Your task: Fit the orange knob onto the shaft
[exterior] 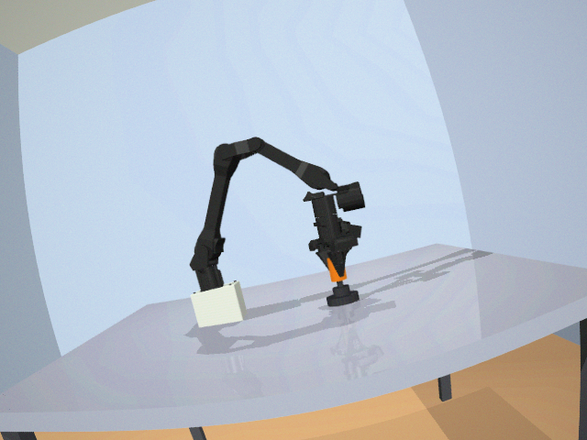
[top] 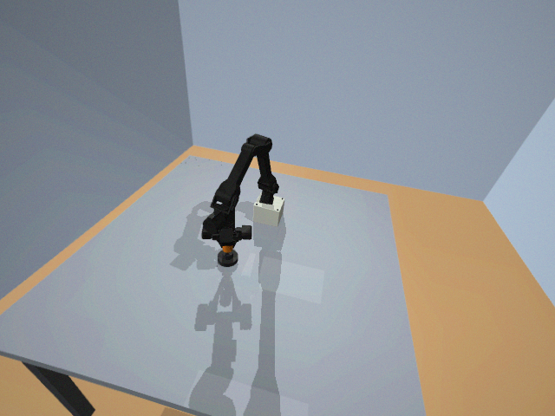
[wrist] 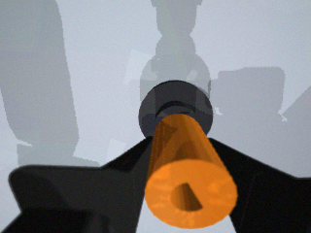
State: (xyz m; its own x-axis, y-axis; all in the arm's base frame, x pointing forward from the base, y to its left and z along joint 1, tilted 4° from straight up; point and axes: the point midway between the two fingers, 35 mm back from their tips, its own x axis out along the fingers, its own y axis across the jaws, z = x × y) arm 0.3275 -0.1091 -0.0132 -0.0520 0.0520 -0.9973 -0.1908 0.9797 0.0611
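The orange knob lies 2 cm above my gripper tip. Also, from my gripper tip: dark round pedestal: 4 cm below.
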